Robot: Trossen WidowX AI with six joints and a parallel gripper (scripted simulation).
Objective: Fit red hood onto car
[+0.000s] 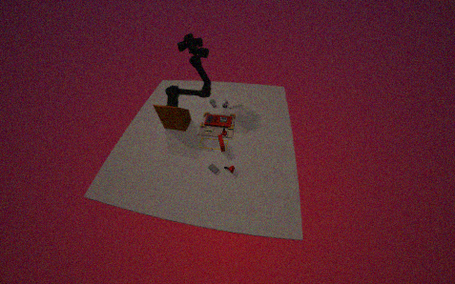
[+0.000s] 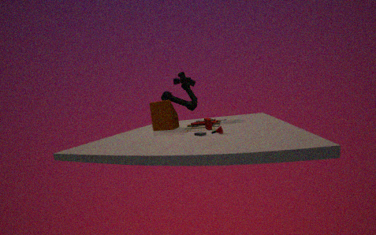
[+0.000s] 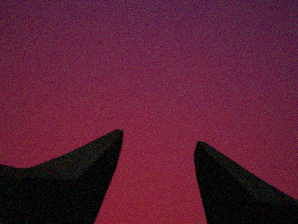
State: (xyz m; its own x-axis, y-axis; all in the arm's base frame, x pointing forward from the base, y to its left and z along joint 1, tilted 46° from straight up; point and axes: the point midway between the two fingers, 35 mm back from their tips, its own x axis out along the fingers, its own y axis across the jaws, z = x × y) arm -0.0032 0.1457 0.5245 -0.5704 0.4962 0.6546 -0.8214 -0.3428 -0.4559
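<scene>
Right now the red hood is 360 mm ahead of my gripper tip, 650 mm to the right of it and 420 mm below it. From my gripper tip the other things lie so: pale jig: 310 mm ahead, 450 mm to the right, 440 mm below.
</scene>
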